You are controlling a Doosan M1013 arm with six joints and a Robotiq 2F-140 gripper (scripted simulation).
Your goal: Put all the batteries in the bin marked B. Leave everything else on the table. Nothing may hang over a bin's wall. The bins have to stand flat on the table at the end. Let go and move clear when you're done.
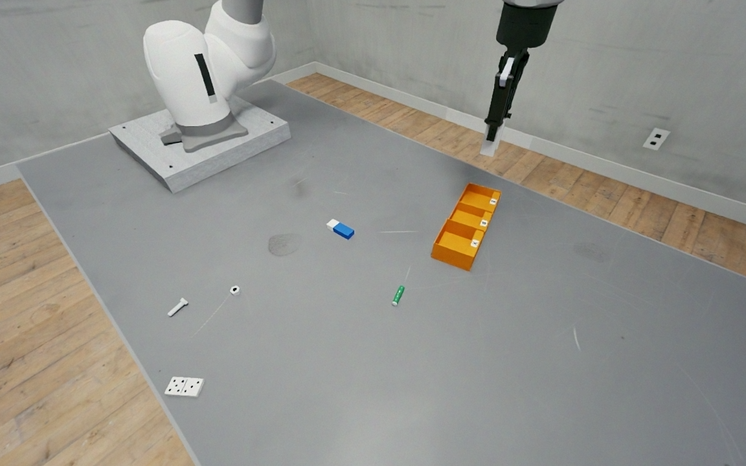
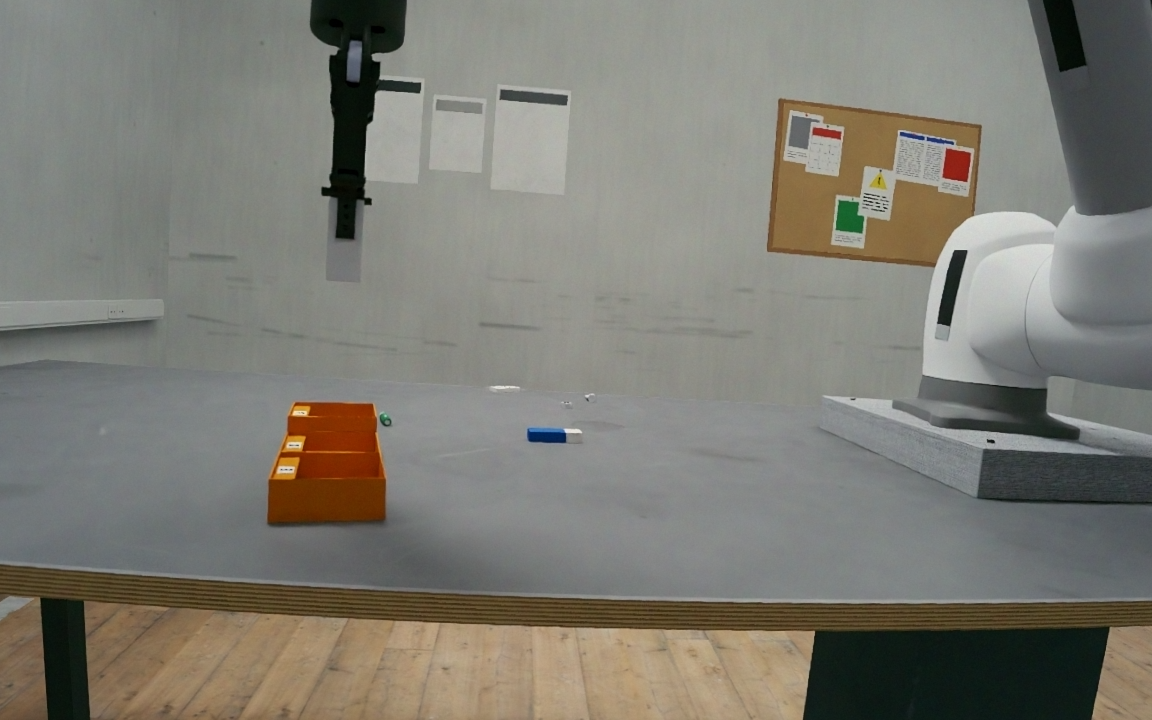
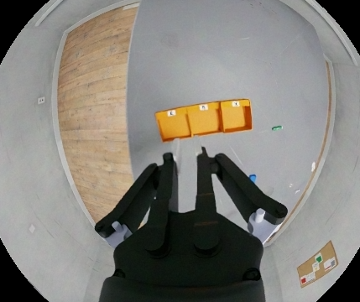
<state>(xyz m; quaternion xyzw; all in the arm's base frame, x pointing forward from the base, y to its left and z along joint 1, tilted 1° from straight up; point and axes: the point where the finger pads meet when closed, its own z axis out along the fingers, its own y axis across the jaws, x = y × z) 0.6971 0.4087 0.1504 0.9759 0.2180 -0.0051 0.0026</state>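
Now: hand 290 mm to the left of the green battery, 200 mm above it and 80 mm short of it. From my hand the other things lie so: orange bin row: 190 mm below, 40 mm to the right, 30 mm ahead; then white eraser: 290 mm to the right, 200 mm below, 150 mm behind; then nut: 550 mm to the right, 210 mm below, 120 mm behind.
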